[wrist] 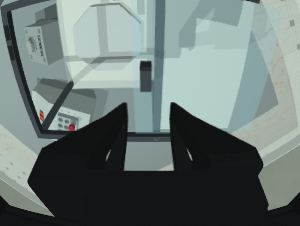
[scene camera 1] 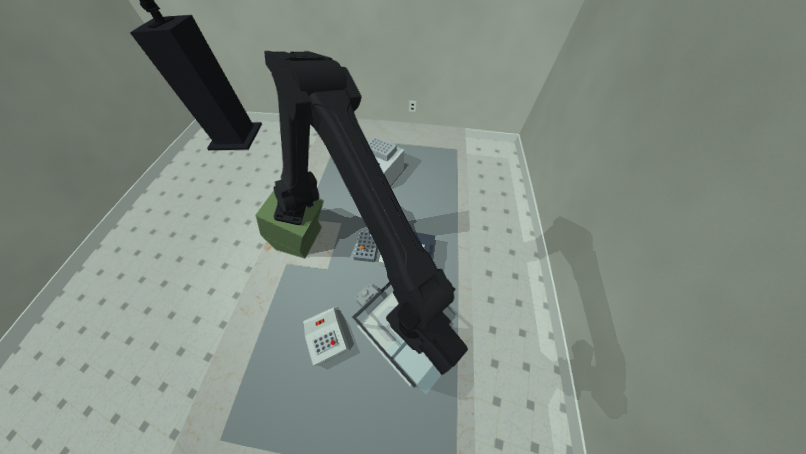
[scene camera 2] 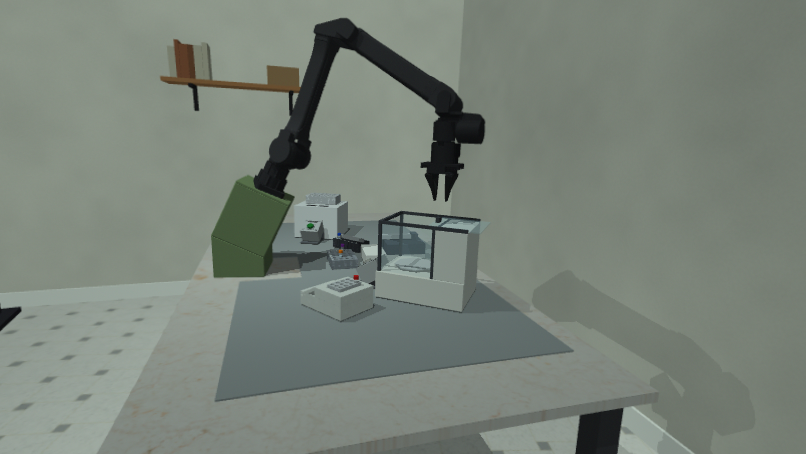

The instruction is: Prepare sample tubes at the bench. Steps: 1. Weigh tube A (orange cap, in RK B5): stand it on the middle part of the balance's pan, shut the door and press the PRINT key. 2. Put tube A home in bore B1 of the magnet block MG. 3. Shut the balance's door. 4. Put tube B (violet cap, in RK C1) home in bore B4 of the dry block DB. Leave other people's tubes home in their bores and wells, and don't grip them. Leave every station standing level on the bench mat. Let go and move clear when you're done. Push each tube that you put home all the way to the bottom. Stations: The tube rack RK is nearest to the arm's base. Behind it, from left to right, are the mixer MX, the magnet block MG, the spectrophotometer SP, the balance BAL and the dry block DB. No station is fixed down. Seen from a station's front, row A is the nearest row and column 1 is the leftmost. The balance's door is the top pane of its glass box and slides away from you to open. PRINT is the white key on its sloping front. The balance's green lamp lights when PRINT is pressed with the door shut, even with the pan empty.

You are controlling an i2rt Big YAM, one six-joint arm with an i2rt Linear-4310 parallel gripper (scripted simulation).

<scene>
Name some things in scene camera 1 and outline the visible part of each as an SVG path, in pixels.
A dry block DB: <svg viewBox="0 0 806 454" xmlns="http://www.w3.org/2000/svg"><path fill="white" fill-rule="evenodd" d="M334 308L303 321L305 338L313 366L319 366L350 350L336 309Z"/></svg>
A balance BAL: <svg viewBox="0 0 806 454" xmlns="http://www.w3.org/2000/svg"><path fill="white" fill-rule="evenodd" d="M368 284L355 296L356 301L361 306L364 306L352 318L357 322L357 327L406 383L414 388L418 386L427 394L441 374L424 353L418 354L415 350L412 350L390 327L390 323L386 320L386 316L398 305L390 281L379 292Z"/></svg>
</scene>
